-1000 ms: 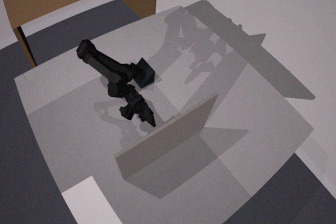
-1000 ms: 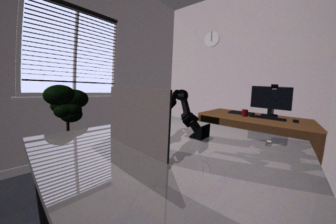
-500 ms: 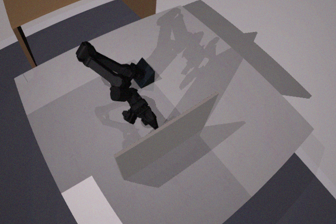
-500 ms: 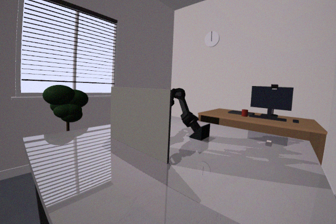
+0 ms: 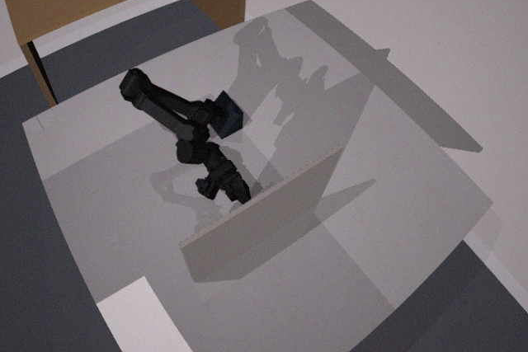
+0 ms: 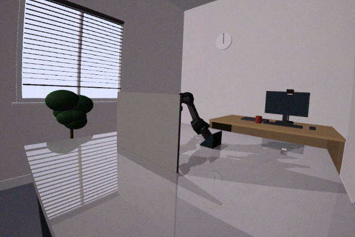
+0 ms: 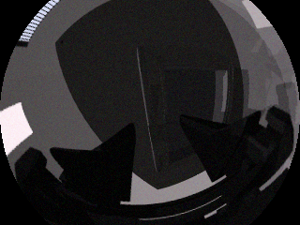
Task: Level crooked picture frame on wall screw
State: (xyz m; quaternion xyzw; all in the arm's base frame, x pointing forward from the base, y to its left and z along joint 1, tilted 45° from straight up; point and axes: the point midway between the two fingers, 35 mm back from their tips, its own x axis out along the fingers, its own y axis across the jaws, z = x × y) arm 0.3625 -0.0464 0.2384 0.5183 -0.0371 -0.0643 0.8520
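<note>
Right now the picture frame is 5 cm below my gripper tip, 2 cm to the left of it and 1 cm ahead of it. From my gripper tip the other things lie so: beige wall panel: 6 cm below, 2 cm to the left, 2 cm ahead.
</note>
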